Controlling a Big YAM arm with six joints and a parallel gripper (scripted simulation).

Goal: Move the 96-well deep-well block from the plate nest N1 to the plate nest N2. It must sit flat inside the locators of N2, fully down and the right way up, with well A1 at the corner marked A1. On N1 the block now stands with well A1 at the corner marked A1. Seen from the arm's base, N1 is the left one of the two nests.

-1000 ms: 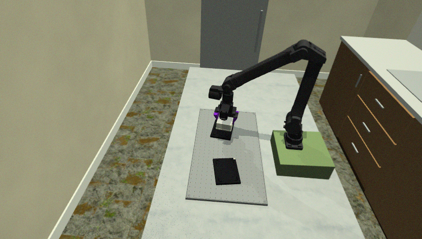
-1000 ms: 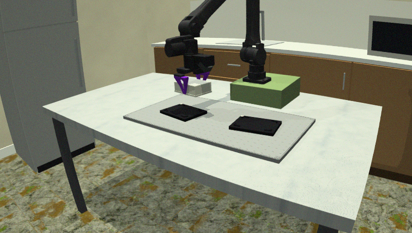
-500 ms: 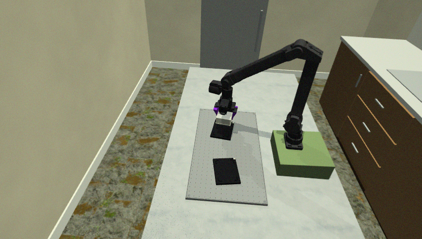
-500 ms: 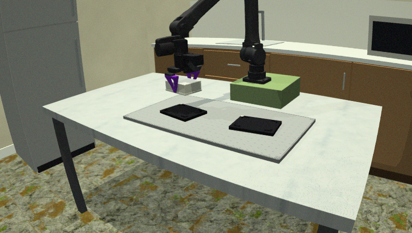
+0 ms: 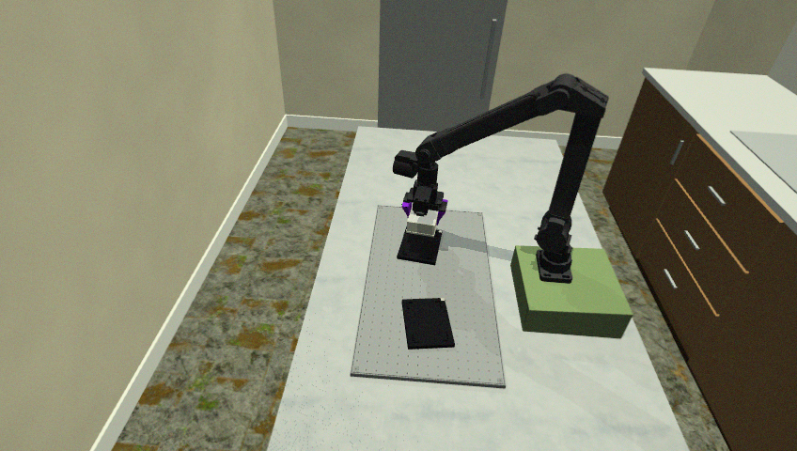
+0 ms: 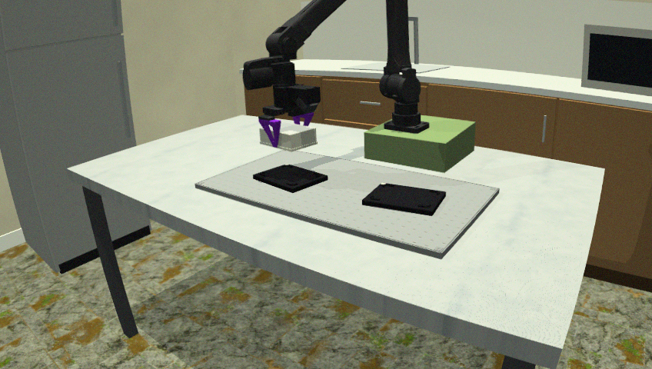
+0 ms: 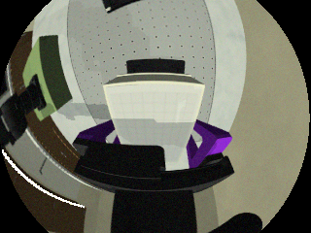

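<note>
Right now the white deep-well block is 1 cm above my hand.
</note>
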